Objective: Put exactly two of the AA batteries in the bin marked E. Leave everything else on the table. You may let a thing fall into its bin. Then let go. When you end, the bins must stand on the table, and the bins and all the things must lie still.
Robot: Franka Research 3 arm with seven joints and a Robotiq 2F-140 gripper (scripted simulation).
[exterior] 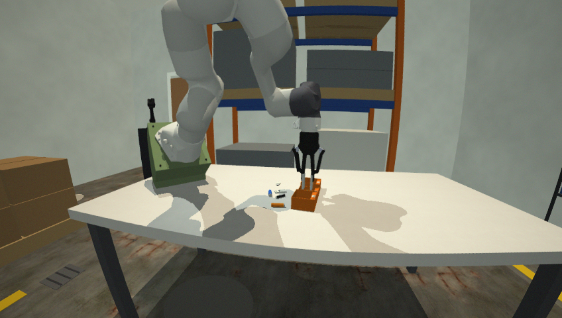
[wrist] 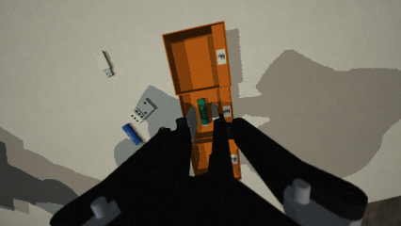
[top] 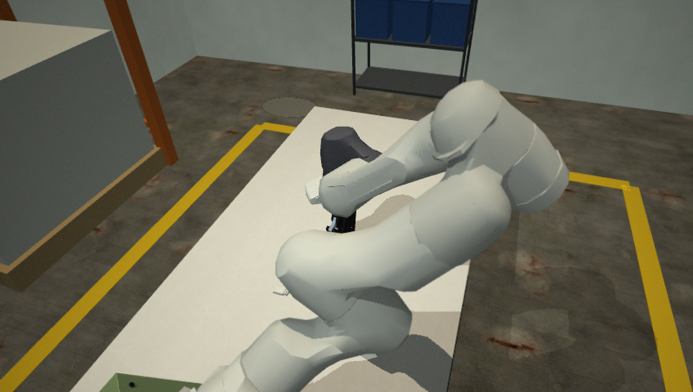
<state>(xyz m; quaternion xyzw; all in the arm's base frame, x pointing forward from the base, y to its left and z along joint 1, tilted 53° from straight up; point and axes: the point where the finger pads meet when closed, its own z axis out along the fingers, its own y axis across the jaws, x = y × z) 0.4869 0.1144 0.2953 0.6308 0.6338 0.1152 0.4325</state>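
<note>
The orange bin row is 40 mm below my hand and 10 mm to the right of it. Round my hand: domino: 110 mm behind, 60 mm below, 40 mm to the left; black stick: 110 mm behind, 60 mm below, 20 mm to the right; green AA battery: 50 mm below.
</note>
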